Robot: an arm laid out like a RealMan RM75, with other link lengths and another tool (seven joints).
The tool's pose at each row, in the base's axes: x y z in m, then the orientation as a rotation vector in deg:
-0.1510 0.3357 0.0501 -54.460 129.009 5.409
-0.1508 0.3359 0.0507 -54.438 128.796 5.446
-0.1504 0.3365 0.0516 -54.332 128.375 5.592
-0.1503 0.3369 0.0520 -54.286 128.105 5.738
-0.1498 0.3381 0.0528 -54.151 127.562 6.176
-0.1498 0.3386 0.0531 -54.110 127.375 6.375
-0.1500 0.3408 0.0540 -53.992 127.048 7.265
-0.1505 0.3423 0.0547 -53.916 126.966 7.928
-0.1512 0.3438 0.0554 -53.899 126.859 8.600
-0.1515 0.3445 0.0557 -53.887 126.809 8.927
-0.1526 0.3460 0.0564 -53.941 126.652 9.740
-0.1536 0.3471 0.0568 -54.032 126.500 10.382
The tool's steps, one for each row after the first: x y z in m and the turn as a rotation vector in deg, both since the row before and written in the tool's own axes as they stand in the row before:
-0.0006 -0.0001 -0.0003 0.033 -0.205 -0.041
-0.0011 0.0000 -0.0003 0.040 -0.442 -0.022
-0.0005 0.0002 -0.0001 -0.018 -0.290 -0.014
-0.0015 0.0004 0.0001 -0.120 -0.633 0.038
-0.0005 0.0003 -0.0001 -0.077 -0.228 0.023
-0.0018 0.0016 -0.0001 -0.485 -0.547 0.220
-0.0011 0.0013 -0.0003 -0.404 -0.259 0.208
-0.0010 0.0014 -0.0004 -0.428 -0.263 0.164
-0.0005 0.0007 -0.0001 -0.208 -0.127 0.083
-0.0008 0.0017 -0.0006 -0.544 -0.316 0.142
-0.0004 0.0014 -0.0004 -0.443 -0.257 0.072

